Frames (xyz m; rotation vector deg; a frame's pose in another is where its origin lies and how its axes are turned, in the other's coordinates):
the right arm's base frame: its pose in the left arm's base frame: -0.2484 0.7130 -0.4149 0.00 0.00 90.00
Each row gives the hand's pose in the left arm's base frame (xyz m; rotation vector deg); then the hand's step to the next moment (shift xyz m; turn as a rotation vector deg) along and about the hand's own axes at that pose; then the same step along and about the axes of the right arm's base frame.
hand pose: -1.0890 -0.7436 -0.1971 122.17 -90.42 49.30
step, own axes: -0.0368 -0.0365 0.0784 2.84 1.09 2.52
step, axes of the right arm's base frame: -0.0087 -0.0479 -0.0804 -3.94 -0.18 -0.13
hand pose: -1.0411 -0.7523 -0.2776 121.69 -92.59 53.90
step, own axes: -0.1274 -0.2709 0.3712 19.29 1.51 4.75
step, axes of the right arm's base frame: -0.0441 -0.3512 -0.3196 -17.50 -2.91 9.07
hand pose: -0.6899 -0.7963 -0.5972 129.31 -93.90 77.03
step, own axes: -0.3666 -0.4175 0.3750 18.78 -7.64 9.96
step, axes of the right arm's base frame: 0.2741 -0.5353 -0.2960 -15.67 -13.29 9.39
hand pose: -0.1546 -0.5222 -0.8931 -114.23 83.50 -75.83
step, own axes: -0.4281 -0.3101 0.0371 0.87 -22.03 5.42
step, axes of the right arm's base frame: 0.4957 -0.1873 -0.0027 7.13 -16.89 13.40
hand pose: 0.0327 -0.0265 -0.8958 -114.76 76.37 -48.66
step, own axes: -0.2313 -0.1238 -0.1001 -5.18 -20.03 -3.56
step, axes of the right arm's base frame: 0.2457 0.0758 0.1130 11.06 -7.05 16.39
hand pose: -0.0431 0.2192 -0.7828 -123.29 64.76 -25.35
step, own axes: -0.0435 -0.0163 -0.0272 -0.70 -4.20 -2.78
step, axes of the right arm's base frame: 0.0317 0.0303 0.0312 1.20 -0.55 4.91
